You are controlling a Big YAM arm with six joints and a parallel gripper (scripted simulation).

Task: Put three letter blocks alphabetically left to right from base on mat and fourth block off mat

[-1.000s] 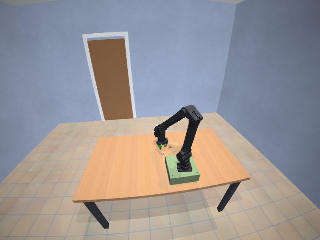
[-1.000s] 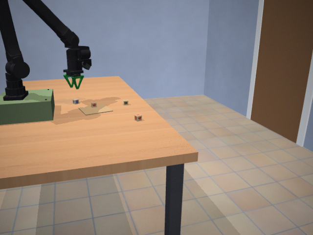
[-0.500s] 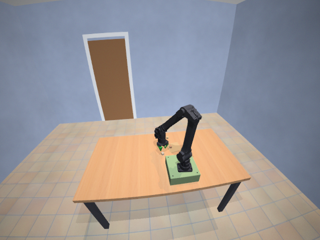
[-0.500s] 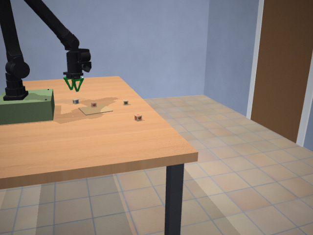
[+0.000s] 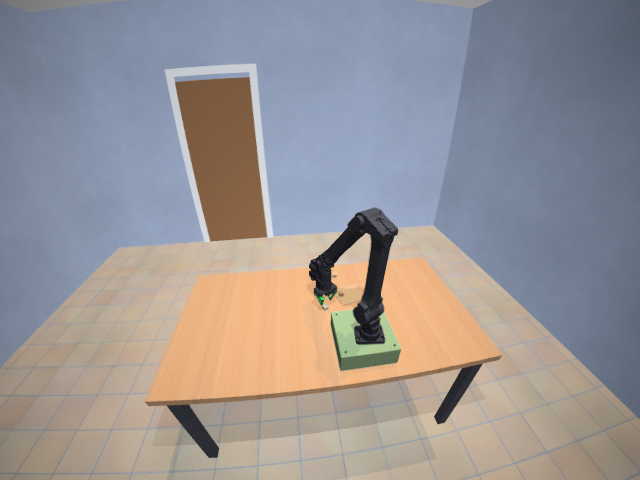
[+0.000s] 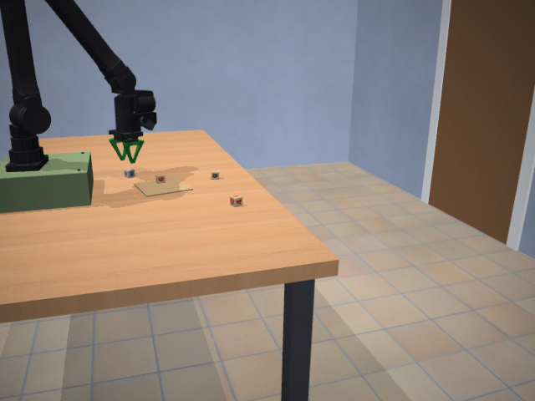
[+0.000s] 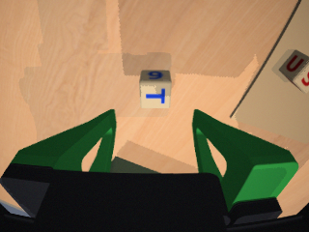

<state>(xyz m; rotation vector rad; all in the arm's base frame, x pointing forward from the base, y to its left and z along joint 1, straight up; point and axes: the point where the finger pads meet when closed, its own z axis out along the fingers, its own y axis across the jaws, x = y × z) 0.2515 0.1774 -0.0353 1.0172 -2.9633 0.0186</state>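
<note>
Now: hand 11 cm short of the tan mat, 13 cm to the left of it and 6 cm above it.
</note>
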